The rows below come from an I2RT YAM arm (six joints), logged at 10 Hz.
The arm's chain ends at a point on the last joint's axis. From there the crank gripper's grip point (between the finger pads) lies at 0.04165 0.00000 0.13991 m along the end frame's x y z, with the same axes.
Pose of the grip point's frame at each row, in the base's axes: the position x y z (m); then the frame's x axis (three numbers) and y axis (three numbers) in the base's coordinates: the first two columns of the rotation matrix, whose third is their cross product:
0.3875, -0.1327, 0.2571, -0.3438, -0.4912, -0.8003, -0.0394, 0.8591, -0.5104
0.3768, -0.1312, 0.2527, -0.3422, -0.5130, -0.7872, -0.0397, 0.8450, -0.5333
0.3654, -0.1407, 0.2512, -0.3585, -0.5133, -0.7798, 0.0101, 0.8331, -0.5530
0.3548, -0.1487, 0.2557, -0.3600, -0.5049, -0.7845, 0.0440, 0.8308, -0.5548
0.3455, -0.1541, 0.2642, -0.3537, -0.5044, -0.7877, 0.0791, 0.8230, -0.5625
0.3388, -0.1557, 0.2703, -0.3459, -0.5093, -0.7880, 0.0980, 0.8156, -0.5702
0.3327, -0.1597, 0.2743, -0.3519, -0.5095, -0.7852, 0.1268, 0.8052, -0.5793
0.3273, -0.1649, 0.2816, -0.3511, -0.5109, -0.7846, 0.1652, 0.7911, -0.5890
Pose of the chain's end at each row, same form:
0.2705, -0.0921, 0.3345, -0.3438, -0.4912, -0.8003, -0.0394, 0.8591, -0.5104
0.2597, -0.0887, 0.3288, -0.3422, -0.5130, -0.7872, -0.0397, 0.8450, -0.5333
0.2497, -0.0905, 0.3247, -0.3585, -0.5133, -0.7798, 0.0101, 0.8331, -0.5530
0.2394, -0.0949, 0.3271, -0.3600, -0.5049, -0.7845, 0.0440, 0.8308, -0.5548
0.2298, -0.0965, 0.3322, -0.3537, -0.5044, -0.7877, 0.0791, 0.8230, -0.5625
0.2227, -0.0961, 0.3356, -0.3459, -0.5093, -0.7880, 0.0980, 0.8156, -0.5702
0.2176, -0.0960, 0.3376, -0.3519, -0.5095, -0.7852, 0.1268, 0.8052, -0.5793
0.2130, -0.0966, 0.3413, -0.3511, -0.5109, -0.7846, 0.1652, 0.7911, -0.5890

